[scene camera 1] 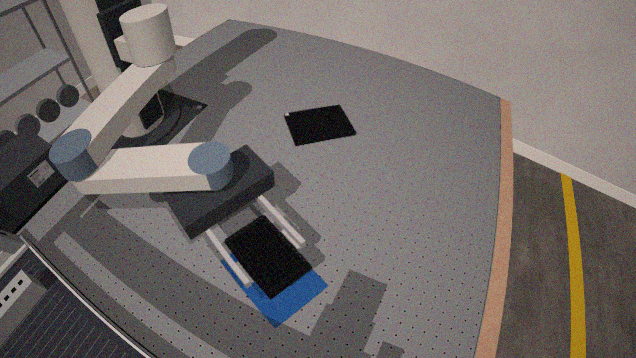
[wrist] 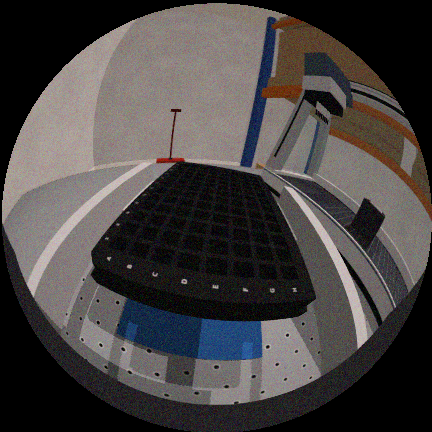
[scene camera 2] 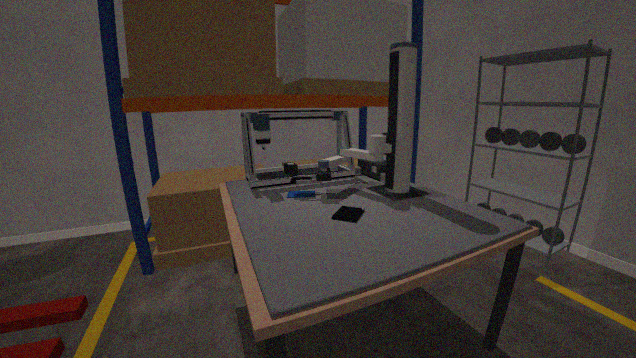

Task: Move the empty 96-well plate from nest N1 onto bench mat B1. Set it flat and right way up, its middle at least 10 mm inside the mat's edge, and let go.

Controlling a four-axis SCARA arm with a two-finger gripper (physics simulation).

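Frame: origin at the arm's base, x ahead, y left, z up, level; millimetres.
Where they show: gripper, between the fingertips: (scene camera 1: pixel 276 264) (wrist: pixel 216 182) (scene camera 2: pixel 297 179); arm's base, origin of its link: (scene camera 1: pixel 143 125) (scene camera 2: pixel 397 192).
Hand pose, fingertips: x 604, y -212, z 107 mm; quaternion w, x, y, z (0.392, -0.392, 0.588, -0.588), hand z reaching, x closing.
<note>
Each offset is from my fingertips to the top centre of the thing. "spot": to the spot under its first point. Level surfaces: height alone.
The black 96-well plate @[dx -24, dy +10, dz +3 mm] (scene camera 1: pixel 268 256) (wrist: pixel 205 235) is held level, wells up, with row letters A to H on the edge nearest the wrist camera. My gripper (scene camera 1: pixel 276 265) is shut on it, one pale finger along each long side. The plate hangs above the blue bench mat B1 @[dz -92 mm] (scene camera 1: pixel 295 302) (scene camera 2: pixel 300 194) (wrist: pixel 230 340), with a gap below it; it hides part of the mat in scene camera 1 and in the wrist view. The black nest N1 @[dx -120, dy +425, dz -80 mm] (scene camera 1: pixel 320 125) (scene camera 2: pixel 348 214) lies apart on the table, with no plate in it.
The arm's column (scene camera 2: pixel 403 120) stands at the back of the table @[dz -94 mm] (scene camera 2: pixel 350 260). A gantry machine @[spot: dx +246, dy -320, dz +175 mm] (scene camera 2: pixel 246 147) stands behind the mat, with a dark block @[spot: dx -54, dy -303, dz +3 mm] (scene camera 2: pixel 290 168) on its deck. A dark box @[spot: dx -638, dy -125, dz -2 mm] (scene camera 1: pixel 30 175) stands at the left in scene camera 1.
</note>
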